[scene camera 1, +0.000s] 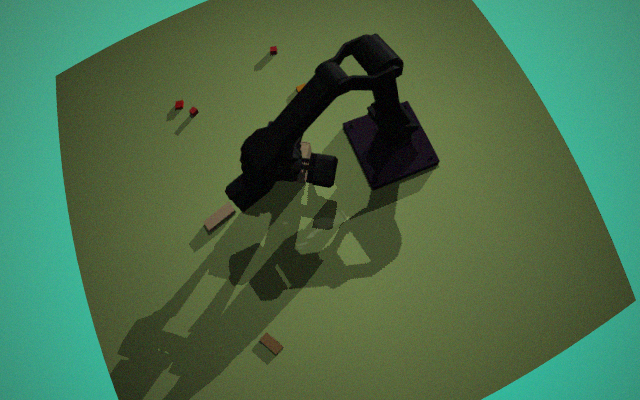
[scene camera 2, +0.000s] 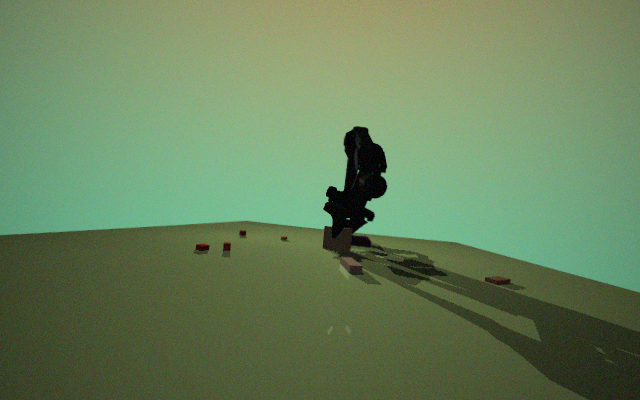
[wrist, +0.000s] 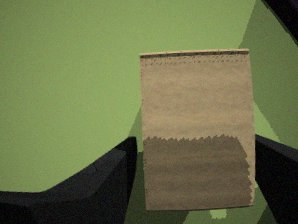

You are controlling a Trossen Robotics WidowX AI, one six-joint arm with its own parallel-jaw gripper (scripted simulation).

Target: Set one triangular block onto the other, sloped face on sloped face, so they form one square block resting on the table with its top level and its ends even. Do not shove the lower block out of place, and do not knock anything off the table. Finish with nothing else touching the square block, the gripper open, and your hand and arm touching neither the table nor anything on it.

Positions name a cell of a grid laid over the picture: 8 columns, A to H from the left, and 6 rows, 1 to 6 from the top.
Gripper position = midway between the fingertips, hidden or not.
The gripper (scene camera 2: E4) is open, with nothing in its grasp.
The gripper shows as well in scene camera 1 (scene camera 1: D3) and in the wrist view (wrist: F4).
